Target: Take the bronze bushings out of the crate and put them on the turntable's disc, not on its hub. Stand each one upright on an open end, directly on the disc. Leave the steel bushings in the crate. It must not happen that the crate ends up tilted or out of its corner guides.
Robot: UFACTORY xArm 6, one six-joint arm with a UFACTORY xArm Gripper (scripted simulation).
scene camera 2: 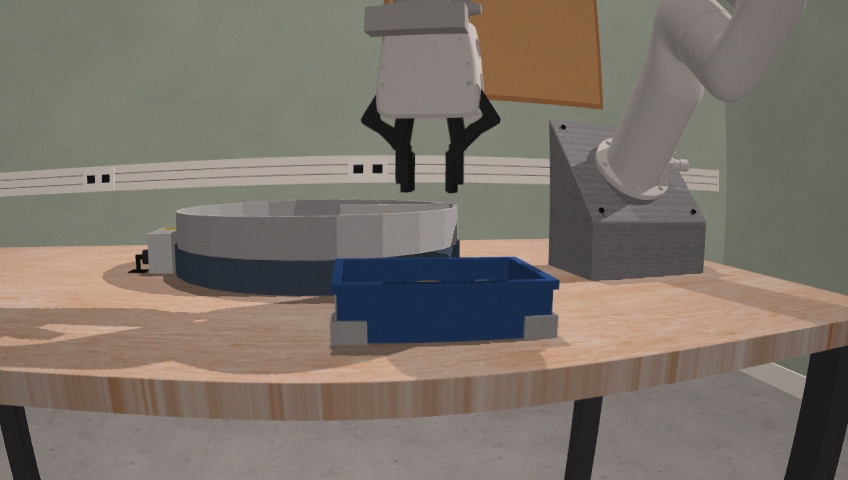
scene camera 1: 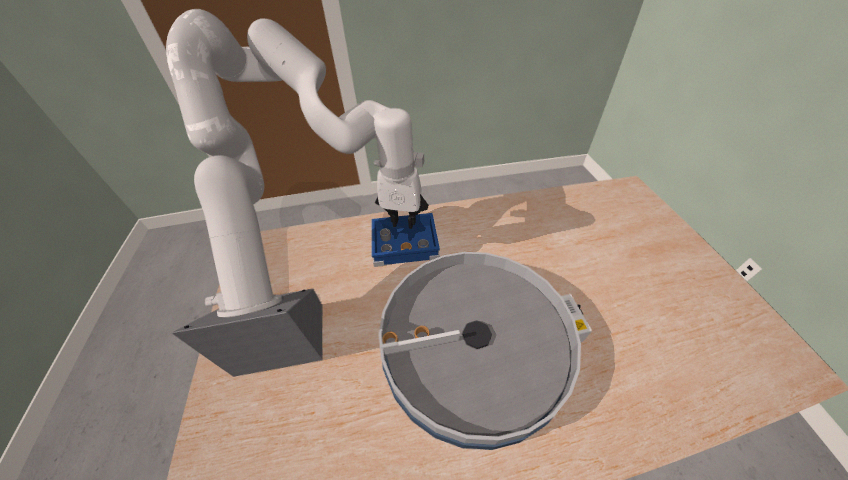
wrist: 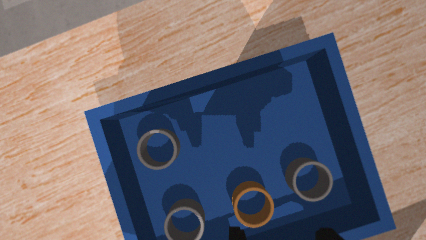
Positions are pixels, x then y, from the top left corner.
Scene:
blue crate: scene camera 2 398,309; scene camera 1; wrist
same spot on blue crate: (scene camera 1: 424,228) = (wrist: 288,79)

